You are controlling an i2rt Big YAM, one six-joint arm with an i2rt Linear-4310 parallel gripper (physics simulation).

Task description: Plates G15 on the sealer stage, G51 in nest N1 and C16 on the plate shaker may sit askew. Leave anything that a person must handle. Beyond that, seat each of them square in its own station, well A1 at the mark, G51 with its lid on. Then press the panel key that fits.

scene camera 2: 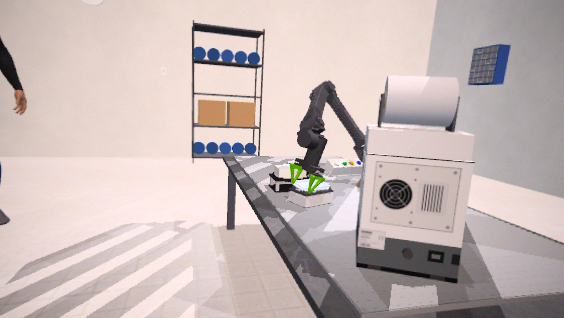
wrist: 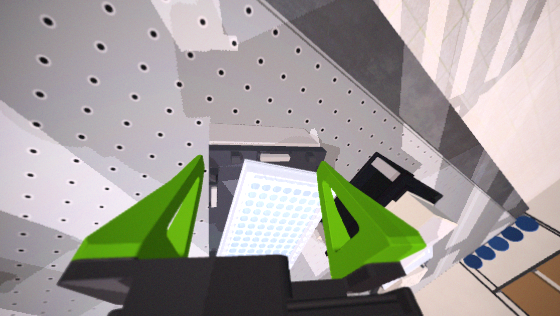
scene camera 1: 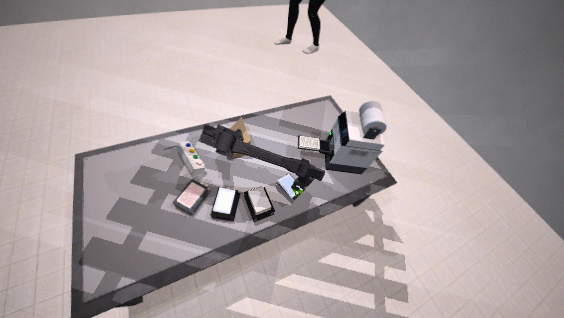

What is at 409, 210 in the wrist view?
A grey plate.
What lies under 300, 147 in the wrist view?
A dark station.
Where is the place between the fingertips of my gripper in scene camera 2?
300, 188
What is my gripper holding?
Nothing.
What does the pale blue well plate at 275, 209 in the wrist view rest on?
A dark station.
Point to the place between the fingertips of my gripper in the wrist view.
264, 163
